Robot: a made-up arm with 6 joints. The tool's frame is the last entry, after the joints.
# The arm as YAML. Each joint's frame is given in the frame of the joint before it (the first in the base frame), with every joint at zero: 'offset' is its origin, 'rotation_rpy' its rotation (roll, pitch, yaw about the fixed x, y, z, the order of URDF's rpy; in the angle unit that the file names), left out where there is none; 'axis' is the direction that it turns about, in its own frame. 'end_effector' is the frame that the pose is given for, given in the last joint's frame.
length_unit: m
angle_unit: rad
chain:
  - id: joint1
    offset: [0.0, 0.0, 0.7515]
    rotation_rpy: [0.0, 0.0, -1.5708]
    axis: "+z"
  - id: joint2
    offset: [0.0, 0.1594, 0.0]
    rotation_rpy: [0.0, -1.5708, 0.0]
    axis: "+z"
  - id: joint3
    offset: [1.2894, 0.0, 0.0]
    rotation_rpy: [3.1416, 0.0, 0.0]
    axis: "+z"
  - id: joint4
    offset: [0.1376, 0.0, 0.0]
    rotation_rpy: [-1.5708, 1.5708, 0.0]
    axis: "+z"
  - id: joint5
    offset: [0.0, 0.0, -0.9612]
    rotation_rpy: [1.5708, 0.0, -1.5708]
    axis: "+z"
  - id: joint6
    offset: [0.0, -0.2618, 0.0]
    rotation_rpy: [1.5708, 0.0, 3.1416]
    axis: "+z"
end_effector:
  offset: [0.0, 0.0, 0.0]
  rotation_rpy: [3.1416, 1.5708, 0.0]
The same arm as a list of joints. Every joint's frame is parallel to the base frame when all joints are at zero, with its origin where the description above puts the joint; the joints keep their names.
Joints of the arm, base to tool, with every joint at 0 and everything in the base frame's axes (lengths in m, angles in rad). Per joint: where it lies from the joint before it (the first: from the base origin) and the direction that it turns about. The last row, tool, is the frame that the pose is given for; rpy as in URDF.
joint1: origin 0 0 0.7515 axis 0 0 1
joint2: origin 0.1594 0 0 axis 0 1 0
joint3: origin 0 0 1.2894 axis 0 -1 0
joint4: origin 0 0 0.1376 axis -1 0 0
joint5: origin 0.9612 0 0 axis 0 -1 0
joint6: origin 0.2618 0 0 axis -1 0 0
tool: origin 0 0 0 rpy 0 0 0

